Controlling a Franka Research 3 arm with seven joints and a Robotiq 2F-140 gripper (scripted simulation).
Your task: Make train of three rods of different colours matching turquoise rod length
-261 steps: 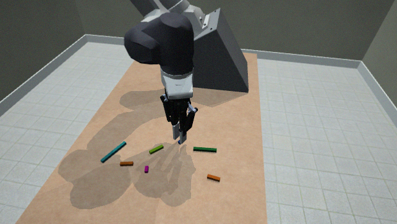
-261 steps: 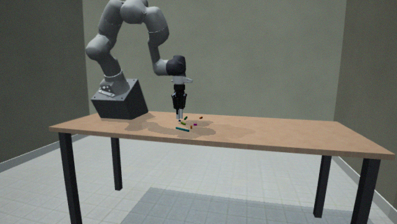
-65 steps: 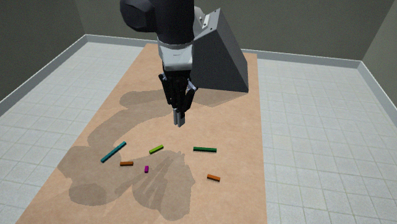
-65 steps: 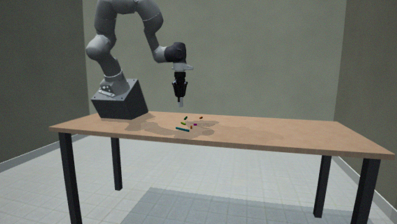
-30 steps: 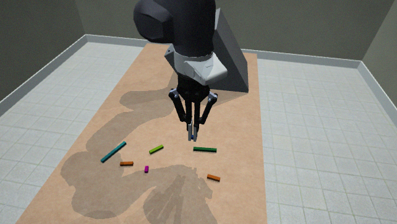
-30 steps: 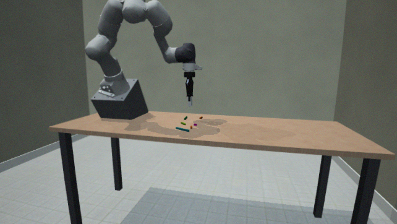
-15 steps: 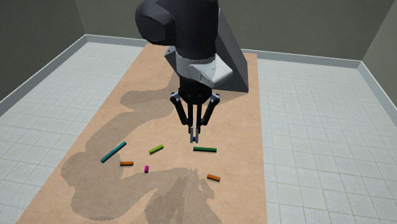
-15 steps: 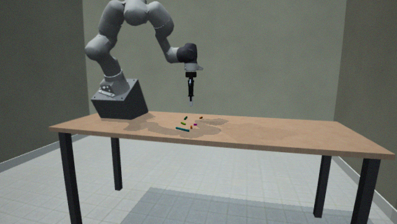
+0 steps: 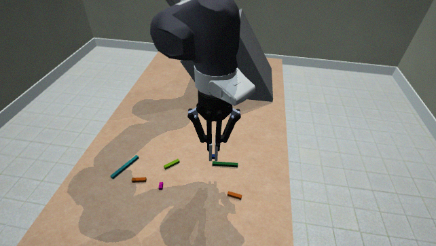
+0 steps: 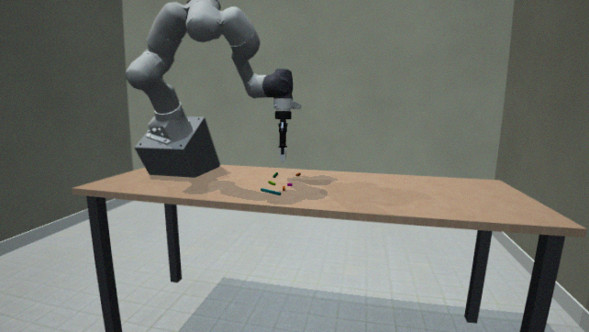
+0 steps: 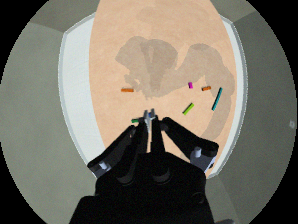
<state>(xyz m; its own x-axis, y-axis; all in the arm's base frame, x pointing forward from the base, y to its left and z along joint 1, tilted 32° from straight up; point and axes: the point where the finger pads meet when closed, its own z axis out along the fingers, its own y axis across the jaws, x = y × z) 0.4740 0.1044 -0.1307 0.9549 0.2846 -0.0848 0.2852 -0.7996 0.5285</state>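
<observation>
Now: hand 11 cm above the green rod, 5 cm past it and 3 cm to the right of it. From my hand the other things lie so: blue rod (3 cm below); then magenta rod (13 cm to the right, 11 cm below, 8 cm ahead); then lime rod (13 cm to the right, 11 cm below).
</observation>
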